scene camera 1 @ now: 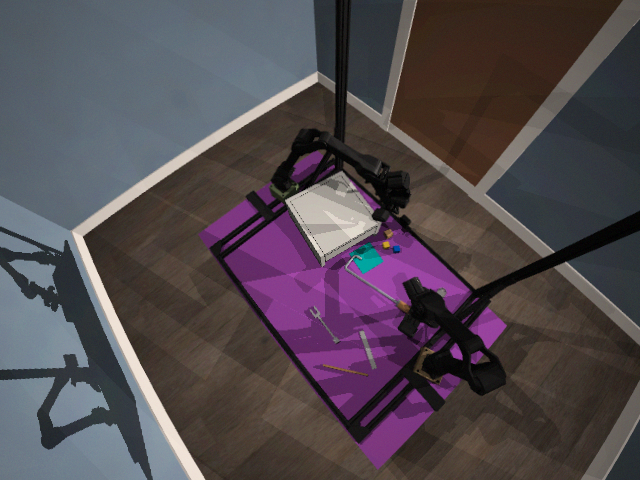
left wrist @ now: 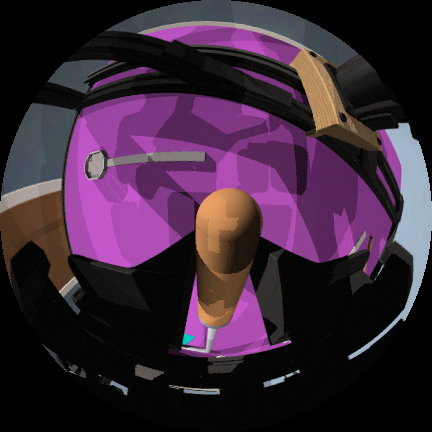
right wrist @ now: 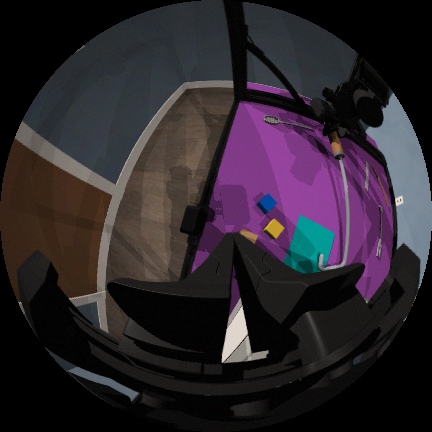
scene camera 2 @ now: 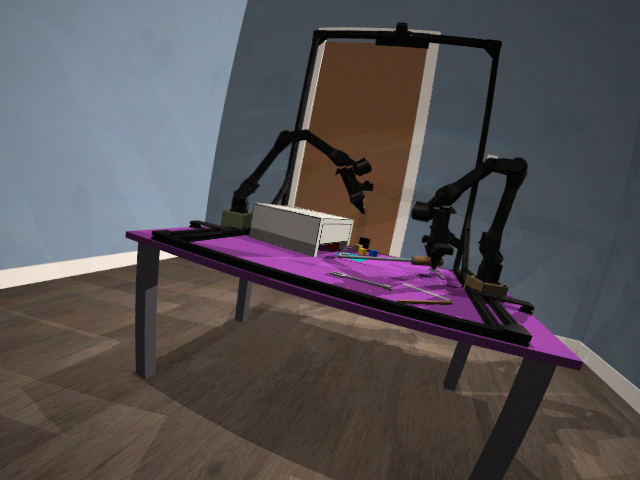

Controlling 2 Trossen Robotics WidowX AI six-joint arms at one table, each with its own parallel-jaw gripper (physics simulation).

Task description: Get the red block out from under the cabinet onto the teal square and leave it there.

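Pixels of known places: left gripper, fingertip midpoint: (left wrist: 220,236) (right wrist: 326,136) (scene camera 2: 432,267); right gripper, fingertip midpoint: (scene camera 1: 397,213) (right wrist: 231,237) (scene camera 2: 363,213); left arm's base at its link origin: (scene camera 1: 432,365) (left wrist: 352,96) (scene camera 2: 487,280); right arm's base at its link origin: (scene camera 1: 283,185) (scene camera 2: 238,212).
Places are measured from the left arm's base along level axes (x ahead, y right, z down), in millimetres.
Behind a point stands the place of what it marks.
Observation:
The red block (scene camera 2: 333,246) {x 476, y 354, z 36 mm} shows dark in the low opening under the white cabinet (scene camera 1: 330,217) {x 601, y 324, z -84 mm} (scene camera 2: 284,229) {x 674, y 224, z -14 mm} in scene camera 2; the cabinet top hides it in scene camera 1. The teal square (scene camera 1: 370,261) {x 379, y 278, z 51 mm} (left wrist: 187,339) {x 409, y 232, z 51 mm} (right wrist: 312,234) {x 375, y 279, z 51 mm} lies in front of that opening. My left gripper (scene camera 1: 404,307) {x 135, y 145, z 15 mm} (scene camera 2: 435,261) {x 135, y 145, z 15 mm} is shut on the wooden handle of a hooked metal rod (scene camera 1: 376,289) {x 306, y 167, z 12 mm} (left wrist: 227,245) {x 119, y 142, z -26 mm} (right wrist: 346,210) {x 342, y 180, z 21 mm}. The rod reaches across the table, its bent hook over the teal square. My right gripper (scene camera 2: 363,210) {x 363, y 451, z -115 mm} (right wrist: 231,237) {x 363, y 451, z -115 mm} is shut and empty, above the table near the cabinet's front corner.
A tan block (scene camera 1: 388,233) {x 363, y 423, z 21 mm} (right wrist: 248,235) {x 356, y 422, z 21 mm}, a yellow block (scene camera 1: 386,245) {x 348, y 369, z 27 mm} (right wrist: 274,228) {x 351, y 374, z 26 mm} and a blue block (scene camera 1: 396,249) {x 302, y 372, z 26 mm} (right wrist: 267,203) {x 305, y 379, z 26 mm} stand beside the teal square. A fork (scene camera 1: 324,324) {x 427, y -52, z 46 mm}, a pale strip (scene camera 1: 367,350) {x 231, y -60, z 50 mm}, a thin stick (scene camera 1: 345,370) {x 273, y -166, z 44 mm} and a spoon-like tool (left wrist: 96,164) {x 54, y 289, z 49 mm} (right wrist: 271,120) {x 57, y 290, z 49 mm} lie farther off.

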